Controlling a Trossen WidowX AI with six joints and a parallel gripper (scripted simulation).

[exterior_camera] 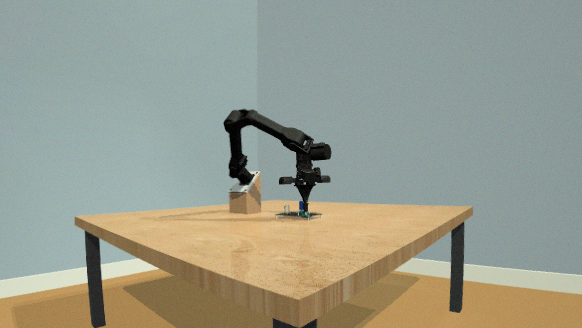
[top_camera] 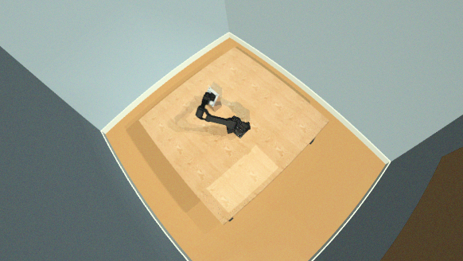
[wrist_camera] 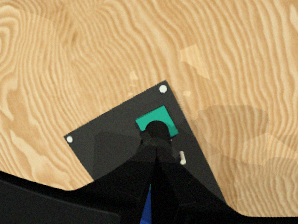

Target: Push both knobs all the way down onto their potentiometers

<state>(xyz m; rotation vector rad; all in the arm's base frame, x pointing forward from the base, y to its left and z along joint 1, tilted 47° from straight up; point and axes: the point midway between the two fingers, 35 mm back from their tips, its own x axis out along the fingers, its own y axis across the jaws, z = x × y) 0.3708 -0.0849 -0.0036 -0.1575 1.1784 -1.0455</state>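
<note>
My gripper tip is now 10 mm above the black knob. Round my gripper tip: green potentiometer: 30 mm below; then blue knob: 40 mm behind, 30 mm to the left, 10 mm below.
</note>
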